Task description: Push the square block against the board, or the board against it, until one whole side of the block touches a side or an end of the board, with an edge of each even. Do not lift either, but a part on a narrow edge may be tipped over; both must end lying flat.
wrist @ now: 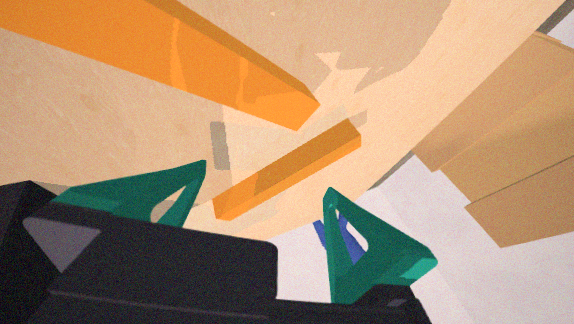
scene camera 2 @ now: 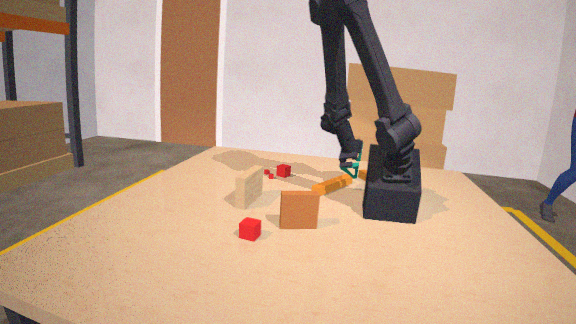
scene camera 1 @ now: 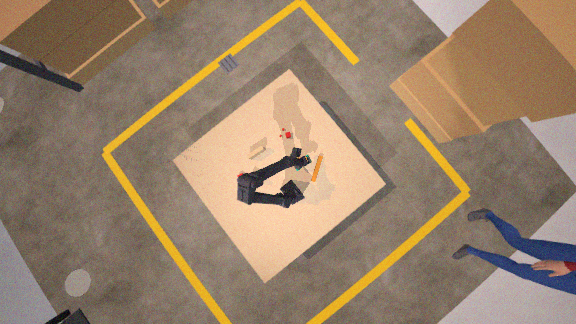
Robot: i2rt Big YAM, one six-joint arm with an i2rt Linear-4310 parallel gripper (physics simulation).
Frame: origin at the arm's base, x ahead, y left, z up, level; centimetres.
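Seen in the pictures: gripper, fingertip midpoint: (wrist: 269,180) (scene camera 2: 356,169) (scene camera 1: 306,163); arm's base, origin of the base link: (scene camera 2: 395,164) (scene camera 1: 292,193).
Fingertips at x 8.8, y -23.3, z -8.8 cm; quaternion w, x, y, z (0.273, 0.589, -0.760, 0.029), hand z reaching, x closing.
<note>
Offsets run from my fingertips to a thing's top centre.
The square block @[dz +2.9, dx +17.7, dy +38.2 cm] (scene camera 2: 299,210), orange-brown, stands upright on a narrow side in scene camera 2; the arm hides it in scene camera 1. The board @[dz +2.9, dx +34.3, dy +24.0 cm] (scene camera 2: 249,188) (scene camera 1: 258,152), pale wood, stands on a long narrow edge, apart from the block and to its back left in scene camera 2. My gripper (scene camera 1: 303,163) (scene camera 2: 357,167) (wrist: 269,180) is open with nothing between its green fingers. It hangs over the far part of the table near the orange bars, well away from block and board. Neither block nor board shows in the wrist view.
An orange bar @[dz -3.6, dx +8.3, dy +4.4 cm] (scene camera 2: 332,185) (wrist: 150,55) lies below the gripper. Another orange bar @[dz -3.6, dx -9.0, dy -4.2 cm] (scene camera 1: 317,167) (wrist: 287,170) lies beyond it. A red cube @[dz -2.7, dx +28.6, dy +46.7 cm] (scene camera 2: 250,229) is at the block's front left. A second red cube @[dz -2.7, dx +28.0, dy -5.7 cm] (scene camera 1: 288,135) (scene camera 2: 283,170) and two tiny ones are behind the board.
</note>
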